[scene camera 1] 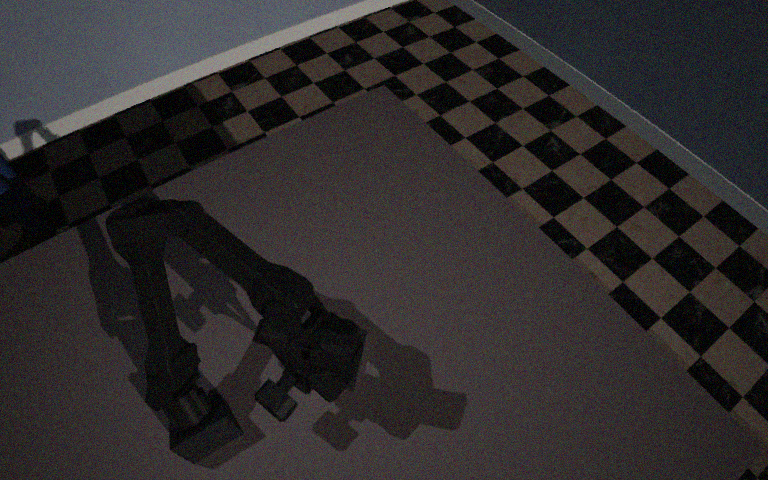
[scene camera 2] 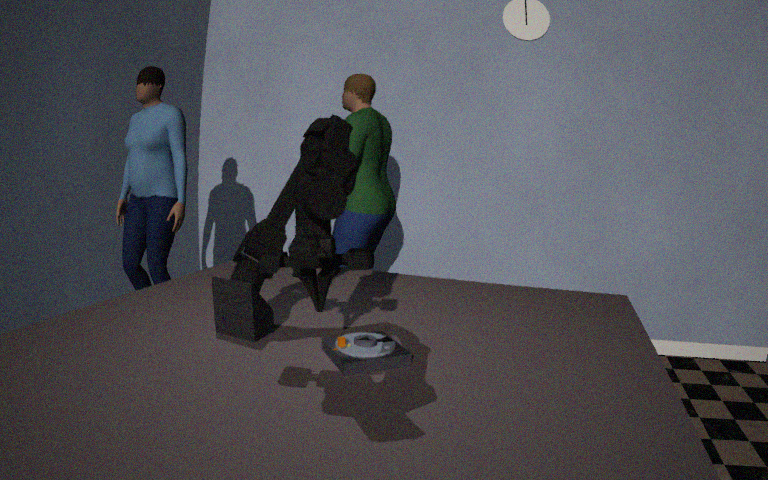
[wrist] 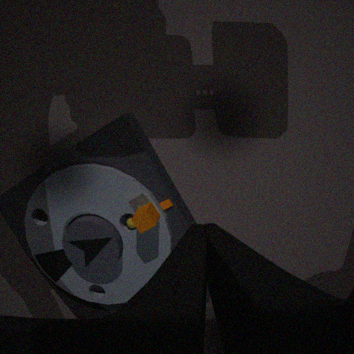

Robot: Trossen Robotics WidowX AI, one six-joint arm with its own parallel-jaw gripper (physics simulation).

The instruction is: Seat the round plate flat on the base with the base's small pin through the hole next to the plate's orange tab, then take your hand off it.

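Places are measured from the arm's base along level axes (x right, y ahead, z up), in millimetres.
Where they show: gripper, fingertip midpoint: (scene camera 2: 320,311); arm's base, origin of the base link: (scene camera 1: 195,421) (scene camera 2: 240,292).
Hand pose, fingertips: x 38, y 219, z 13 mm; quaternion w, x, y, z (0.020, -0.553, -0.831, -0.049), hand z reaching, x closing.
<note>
Each offset is from my fingertips to the top centre of the thing. Level surfaces: height alone.
The pale round plate {dx -67, dy +52, dz -52 mm} (scene camera 2: 362,353) (wrist: 80,190) lies on the dark square base {dx -67, dy +51, dz -61 mm} (scene camera 2: 368,365) (wrist: 150,165) and looks flat. Its orange tab {dx -31, dy +23, dz -52 mm} (scene camera 2: 341,341) (wrist: 145,218) is at the left in scene camera 2. In the wrist view, the yellow pin tip (wrist: 131,223) shows at the edge of the hole beside the tab; how deep it sits cannot be told. A grey round centre (wrist: 80,227) shows inside the plate's large opening. My gripper (scene camera 2: 320,310) (wrist: 202,234) is shut and empty, above the table behind the base, apart from the plate. The arm hides plate and base in scene camera 1.
The arm's dark foot (scene camera 2: 233,308) (scene camera 1: 206,435) stands on the table {dz -99 mm} (scene camera 1: 396,226) (scene camera 2: 538,384), left of the base in scene camera 2. Arm shadows fall around the base. Two human figures (scene camera 2: 154,152) (scene camera 2: 370,164) stand beyond the table.
</note>
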